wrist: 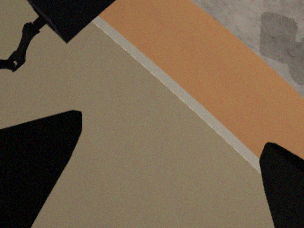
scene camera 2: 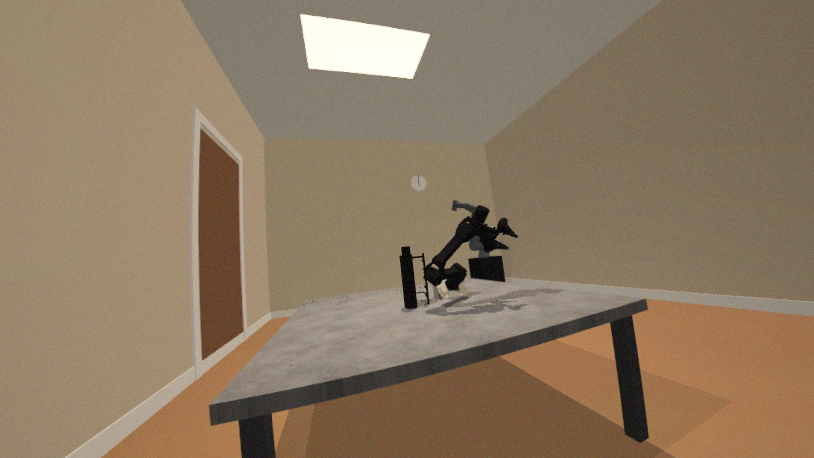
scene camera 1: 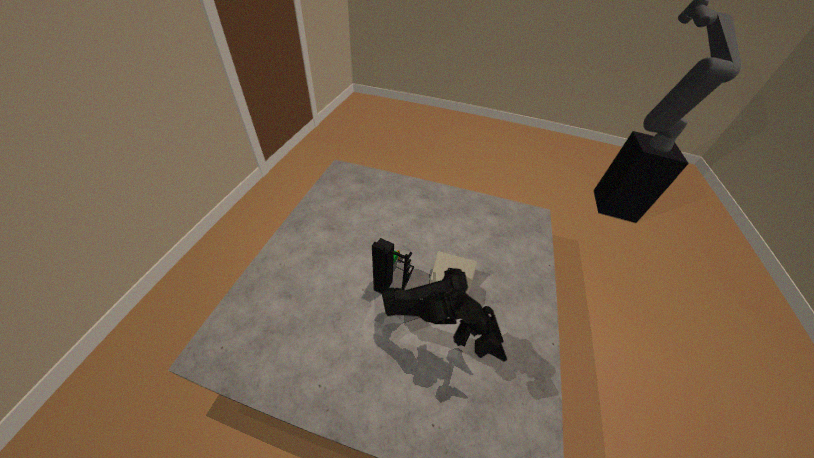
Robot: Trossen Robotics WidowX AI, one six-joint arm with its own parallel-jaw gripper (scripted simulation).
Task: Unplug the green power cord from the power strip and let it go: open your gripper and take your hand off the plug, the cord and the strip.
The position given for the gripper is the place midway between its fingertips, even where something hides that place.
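Observation:
Gripper (scene camera 1: 504,351), (wrist: 173,137): open, holding nothing.

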